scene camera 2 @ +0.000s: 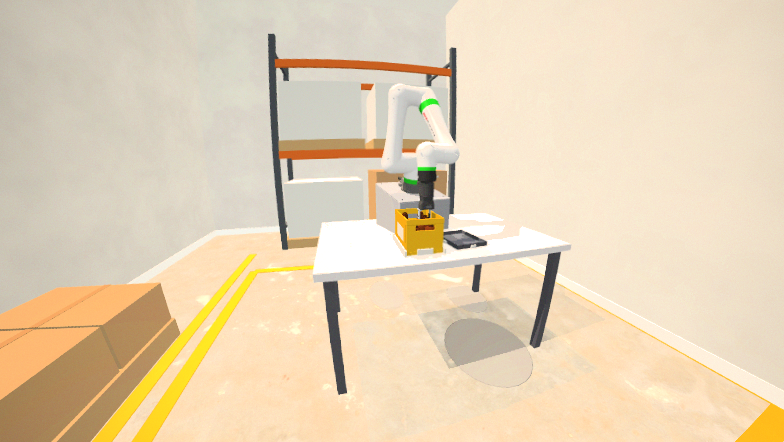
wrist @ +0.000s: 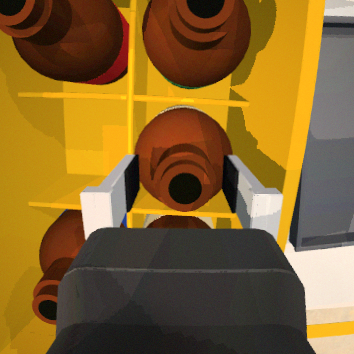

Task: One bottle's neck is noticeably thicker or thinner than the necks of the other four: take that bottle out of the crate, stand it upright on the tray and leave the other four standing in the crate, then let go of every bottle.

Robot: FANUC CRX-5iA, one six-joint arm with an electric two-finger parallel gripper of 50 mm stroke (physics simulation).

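Frame: origin at the arm's base, x ahead, y left, z up, level; centimetres.
Seen in the pictures: gripper, fingertip midpoint: (wrist: 180, 171); arm's base at its link origin: (scene camera 2: 411, 190).
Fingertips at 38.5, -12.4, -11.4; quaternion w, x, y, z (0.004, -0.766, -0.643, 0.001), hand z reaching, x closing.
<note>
Offsets run from my fingertips to a thing's middle, as dx, dy, dz. Level surfaces: height alone.
The yellow crate @[-0.6, -3.8, -4.9] (scene camera 2: 422, 240) (wrist: 306, 100) holds five brown bottles. In the wrist view, one bottle @[+0.1, +0.2, -5.1] (wrist: 182, 132) stands in the middle right compartment, one @[-8.5, +2.5, -5.1] (wrist: 200, 57) above it and one @[-10.5, -6.3, -5.1] (wrist: 75, 47) at the upper left. Another @[+9.1, -1.7, -5.1] (wrist: 179, 223) is mostly hidden below the middle one, and one @[+7.0, -9.6, -5.1] (wrist: 59, 245) is partly hidden at the lower left. I cannot tell which neck differs. My gripper (scene camera 2: 424, 212) (wrist: 180, 171) is open, its fingers on either side of the middle right bottle's neck with gaps, holding nothing. The dark tray (scene camera 2: 464, 238) (wrist: 331, 170) is right of the crate with no bottle visible on it.
The crate and tray are on the white table @[dz -13.6] (scene camera 2: 356, 252). The crate's thin dividers @[-5.8, -7.1, -8.5] (wrist: 80, 96) and high walls surround the bottles. The robot's grey pedestal (scene camera 2: 387, 205) stands behind the crate. A rack (scene camera 2: 276, 137) is at the back, and cardboard boxes (scene camera 2: 54, 351) are at the left.
</note>
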